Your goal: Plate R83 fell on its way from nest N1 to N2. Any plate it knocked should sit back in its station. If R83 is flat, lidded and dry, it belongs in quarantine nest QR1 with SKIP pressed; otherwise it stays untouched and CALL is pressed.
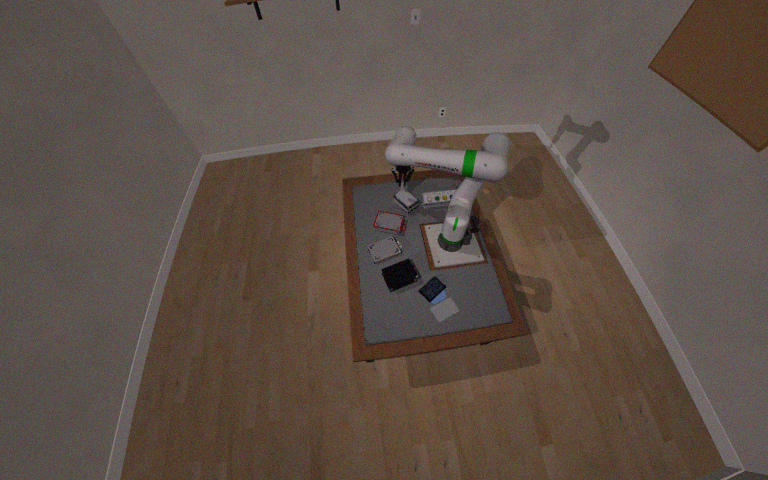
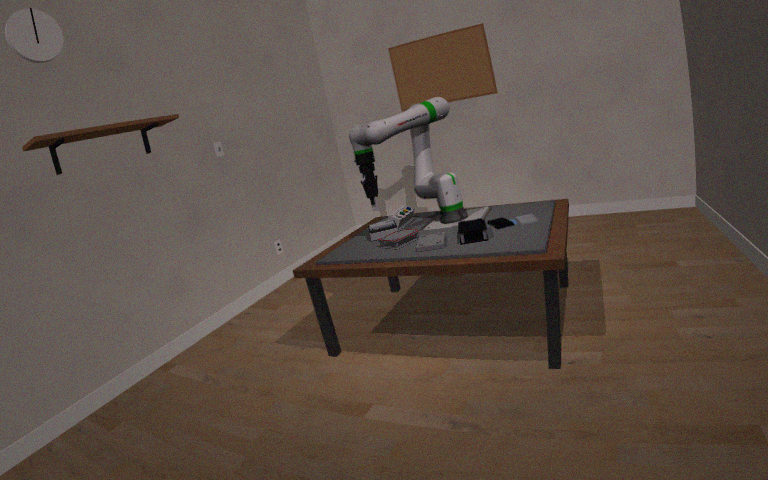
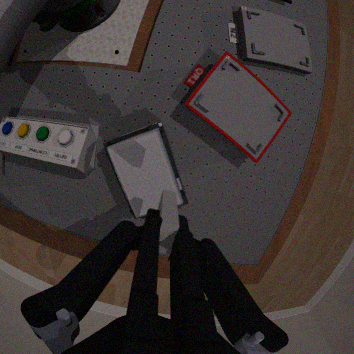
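Where they show: gripper, fingertip midpoint: (image 1: 401, 189) (image 2: 375, 210) (image 3: 165, 202); arm's base at its link origin: (image 1: 450, 241) (image 2: 454, 219) (image 3: 87, 2).
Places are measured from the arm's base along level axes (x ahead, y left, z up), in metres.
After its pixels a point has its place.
My gripper (image 1: 402, 184) @[x 0.204, y -0.346, z 0.146 m] (image 2: 372, 202) @[x 0.204, y -0.346, z 0.146 m] (image 3: 165, 202) @[x 0.204, y -0.346, z 0.146 m] is shut and empty, above the edge of a pale-topped block-shaped unit (image 1: 406, 198) @[x 0.173, y -0.332, z 0.070 m] (image 2: 382, 227) (image 3: 145, 170) @[x 0.172, y -0.334, z 0.069 m]. Red-rimmed nest QR1 (image 1: 389, 220) @[x 0.317, y -0.218, z 0.040 m] (image 2: 399, 236) @[x 0.350, y -0.203, z 0.040 m] (image 3: 239, 107) @[x 0.314, y -0.219, z 0.040 m] shows a bare top with corner brackets. Grey nest N2 (image 1: 385, 249) @[x 0.392, y -0.039, z 0.023 m] (image 2: 431, 241) @[x 0.428, y -0.038, z 0.023 m] (image 3: 275, 40) @[x 0.387, y -0.059, z 0.022 m] beside it is bare too. The button panel (image 1: 437, 197) @[x -0.019, y -0.286, z 0.073 m] (image 2: 403, 213) @[x -0.019, y -0.278, z 0.063 m] (image 3: 47, 145) @[x -0.001, y -0.304, z 0.071 m] has blue, yellow, green and white buttons; their labels are blurred. A dark flat piece (image 1: 432, 288) @[x 0.212, y 0.256, z 0.014 m] (image 2: 501, 223) @[x 0.245, y 0.262, z 0.014 m] partly covers something blue. No R83 or N1 marking is readable.
A black unit (image 1: 400, 275) @[x 0.362, y 0.153, z 0.057 m] (image 2: 472, 230) @[x 0.441, y 0.149, z 0.054 m] stands beyond N2. A pale flat sheet (image 1: 444, 309) @[x 0.190, y 0.381, z 0.008 m] (image 2: 526, 219) @[x 0.208, y 0.380, z 0.008 m] lies near the blue piece. The arm stands on a white base board (image 1: 453, 258) @[x 0.030, y 0.117, z 0.008 m] with a brown border. The table has a brown edge (image 1: 352, 294) @[x 0.633, y 0.163, z -0.013 m] (image 2: 430, 268) @[x 0.631, y -0.010, z -0.025 m].
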